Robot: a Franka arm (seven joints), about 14 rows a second.
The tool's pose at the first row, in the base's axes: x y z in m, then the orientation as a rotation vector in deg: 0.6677, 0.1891, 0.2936, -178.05, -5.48, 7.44
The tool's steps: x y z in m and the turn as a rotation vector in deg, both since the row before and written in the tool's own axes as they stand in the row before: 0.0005, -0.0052, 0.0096, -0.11, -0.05, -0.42; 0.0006, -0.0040, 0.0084, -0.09, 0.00, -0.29; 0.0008, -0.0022, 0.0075, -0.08, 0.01, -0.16; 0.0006, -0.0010, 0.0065, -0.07, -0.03, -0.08; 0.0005, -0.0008, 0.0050, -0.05, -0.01, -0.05; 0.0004, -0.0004, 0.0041, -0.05, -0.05, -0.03; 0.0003, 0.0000, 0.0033, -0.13, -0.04, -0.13; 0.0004, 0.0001, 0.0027, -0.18, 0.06, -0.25; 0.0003, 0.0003, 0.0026, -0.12, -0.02, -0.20; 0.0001, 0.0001, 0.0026, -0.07, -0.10, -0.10; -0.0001, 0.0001, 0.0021, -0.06, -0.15, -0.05; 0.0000, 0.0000, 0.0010, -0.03, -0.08, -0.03; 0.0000, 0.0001, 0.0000, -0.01, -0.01, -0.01; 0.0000, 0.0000, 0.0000, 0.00, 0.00, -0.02
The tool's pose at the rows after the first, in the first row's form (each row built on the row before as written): 0.6671, 0.1946, 0.2842, -178.12, -6.14, 7.51; 0.6667, 0.1988, 0.2759, -178.18, -6.60, 7.50; 0.6667, 0.2012, 0.2684, -178.24, -6.86, 7.48; 0.6667, 0.2024, 0.2619, -178.30, -6.99, 7.52; 0.6667, 0.2033, 0.2569, -178.34, -7.07, 7.53; 0.6667, 0.2038, 0.2528, -178.39, -7.12, 7.61; 0.6667, 0.2039, 0.2495, -178.50, -7.34, 7.67; 0.6669, 0.2039, 0.2468, -178.65, -7.75, 7.57; 0.6670, 0.2037, 0.2442, -178.75, -8.07, 7.59; 0.6669, 0.2036, 0.2416, -178.81, -8.24, 7.74; 0.6666, 0.2035, 0.2395, -178.86, -8.33, 7.97; 0.6665, 0.2035, 0.2385, -178.88, -8.38, 8.09; 0.6665, 0.2034, 0.2385, -178.89, -8.40, 8.11; 0.6665, 0.2034, 0.2385, -178.89, -8.43, 8.11
